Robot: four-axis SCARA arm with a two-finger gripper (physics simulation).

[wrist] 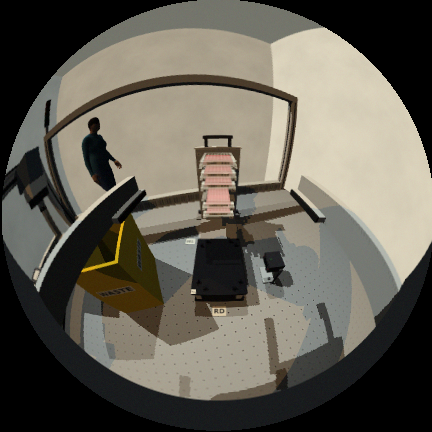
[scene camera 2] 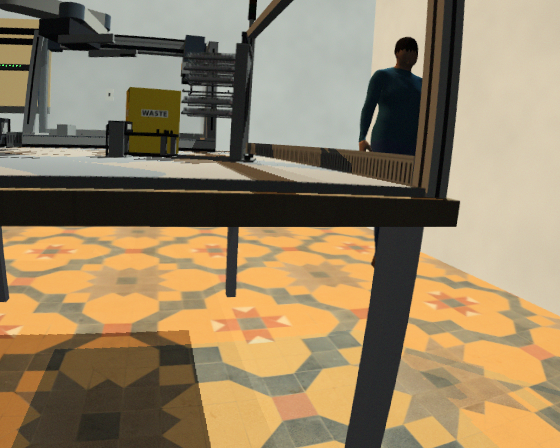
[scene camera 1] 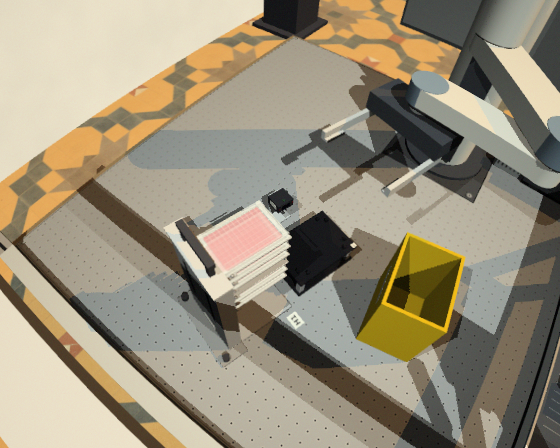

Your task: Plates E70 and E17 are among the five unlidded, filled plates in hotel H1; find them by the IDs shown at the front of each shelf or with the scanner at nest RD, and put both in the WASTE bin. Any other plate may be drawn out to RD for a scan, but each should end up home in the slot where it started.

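Places are measured from the arm's base along level axes (x ahead, y right, z down), in centimetres.
Pixels of known places: gripper, between the fingertips: (wrist: pixel 217 180) (scene camera 2: pixel 126 46) (scene camera 1: pixel 353 162).
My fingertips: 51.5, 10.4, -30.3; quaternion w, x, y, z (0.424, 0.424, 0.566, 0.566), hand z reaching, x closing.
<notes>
Behind a point stands the place of what it marks, as x, y, z.
Hotel H1 (scene camera 1: pixel 220 287) @(83.9, 13.3, -29.9) (scene camera 2: pixel 241 100) @(80.7, 26.3, -16.0) (wrist: pixel 198 175) holds several stacked plates with pink contents; the top plate (scene camera 1: pixel 245 237) @(74.2, 16.8, -27.5) (wrist: pixel 218 158) @(71.7, 16.6, -27.9) shows its pink wells. The shelf IDs are too small to read. Nest RD (scene camera 1: pixel 320 250) @(57.4, 10.1, -7.3) (wrist: pixel 220 280) @(52.6, 11.3, -7.3) is a black platform in front of the hotel, with no plate on it. A small black scanner (scene camera 1: pixel 281 200) @(53.1, 24.1, -9.6) (wrist: pixel 274 261) @(51.8, 24.2, -9.6) stands beside it. The yellow WASTE bin (scene camera 1: pixel 400 337) @(66.5, -13.2, -11.8) (scene camera 2: pixel 152 100) @(58.8, -5.0, -17.6) (wrist: pixel 145 282) @(53.7, -4.1, -11.1) stands on the nest's other side; its visible inside holds no plate. My gripper (scene camera 1: pixel 358 163) @(51.5, 10.4, -30.3) (wrist: pixel 217 180) @(51.5, 10.4, -30.3) is open and empty, well back from the nest and facing the hotel.
The pale arm links (scene camera 1: pixel 475 115) @(39.0, -3.9, -41.5) reach in from the right in scene camera 1. A person (scene camera 2: pixel 395 110) (wrist: pixel 97 150) stands beyond the table's edge. A dark frame rail (wrist: pixel 190 80) @(100.4, 13.6, -58.6) spans behind the hotel. The RD label (wrist: pixel 219 311) @(47.0, 9.4, -1.3) lies before the nest.
</notes>
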